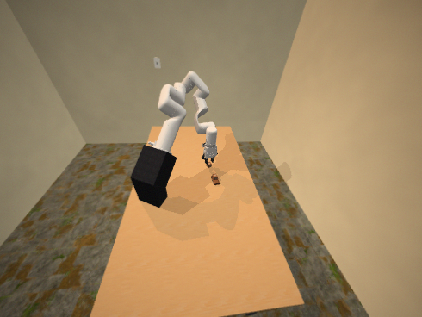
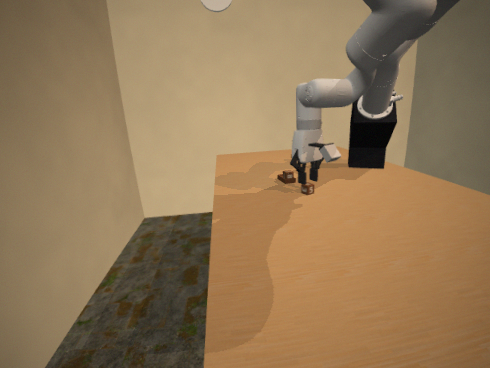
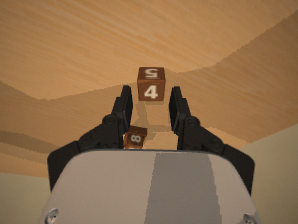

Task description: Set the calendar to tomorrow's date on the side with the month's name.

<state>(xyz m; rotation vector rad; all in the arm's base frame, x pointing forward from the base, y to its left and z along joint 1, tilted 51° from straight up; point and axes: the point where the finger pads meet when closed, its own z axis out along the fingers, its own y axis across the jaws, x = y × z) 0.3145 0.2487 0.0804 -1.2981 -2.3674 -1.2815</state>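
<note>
Now: hand 40 mm above the brown digit cube.
</note>
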